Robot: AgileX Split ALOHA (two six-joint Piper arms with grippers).
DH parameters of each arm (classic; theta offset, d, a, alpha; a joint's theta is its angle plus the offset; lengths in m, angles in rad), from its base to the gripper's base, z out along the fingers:
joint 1: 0 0.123 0 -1.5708
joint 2: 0.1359 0 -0.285 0
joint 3: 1.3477 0 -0.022 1.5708
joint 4: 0 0.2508 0 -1.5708
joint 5: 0 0 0.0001 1.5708
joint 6: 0 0.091 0 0
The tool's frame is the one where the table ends.
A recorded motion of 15 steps. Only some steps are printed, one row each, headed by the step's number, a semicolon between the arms.
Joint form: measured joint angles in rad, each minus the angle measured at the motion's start. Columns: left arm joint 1, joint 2, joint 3, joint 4, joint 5, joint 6; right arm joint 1, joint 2, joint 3, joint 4, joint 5, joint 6.
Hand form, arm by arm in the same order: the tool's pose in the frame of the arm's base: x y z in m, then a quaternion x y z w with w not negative. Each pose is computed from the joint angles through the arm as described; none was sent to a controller.
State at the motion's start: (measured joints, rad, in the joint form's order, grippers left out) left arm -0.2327 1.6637 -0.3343 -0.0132 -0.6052 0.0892; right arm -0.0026 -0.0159 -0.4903 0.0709 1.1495 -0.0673
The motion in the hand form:
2: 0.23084 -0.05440 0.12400 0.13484 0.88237 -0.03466 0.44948; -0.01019 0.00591 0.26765 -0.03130 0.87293 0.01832 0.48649
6: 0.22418 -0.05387 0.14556 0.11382 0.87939 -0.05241 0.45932; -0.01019 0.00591 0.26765 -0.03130 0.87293 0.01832 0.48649
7: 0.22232 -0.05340 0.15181 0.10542 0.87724 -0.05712 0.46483; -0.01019 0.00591 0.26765 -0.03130 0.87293 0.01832 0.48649
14: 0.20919 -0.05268 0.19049 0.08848 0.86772 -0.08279 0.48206; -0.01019 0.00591 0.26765 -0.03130 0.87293 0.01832 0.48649
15: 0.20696 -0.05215 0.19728 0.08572 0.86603 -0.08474 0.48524; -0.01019 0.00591 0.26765 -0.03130 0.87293 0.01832 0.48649
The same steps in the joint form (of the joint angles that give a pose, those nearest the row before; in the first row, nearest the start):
2: 0.0000 -0.0472 0.0000 0.0070 0.0456 -0.0117; 0.0000 0.0000 0.0000 0.0000 0.0000 0.0000
6: 0.0000 -0.1699 0.0000 0.0308 0.1425 -0.0844; 0.0000 0.0000 0.0000 0.0000 0.0000 0.0000
7: 0.0000 -0.2037 0.0000 0.0309 0.1627 -0.1027; 0.0000 0.0000 0.0000 0.0000 0.0000 0.0000
14: 0.0000 -0.4116 -0.0273 0.1446 0.3487 -0.2645; 0.0000 0.0000 0.0000 0.0000 0.0000 0.0000
15: 0.0000 -0.4452 -0.0354 0.1642 0.3822 -0.2908; 0.0000 0.0000 0.0000 0.0000 0.0000 0.0000

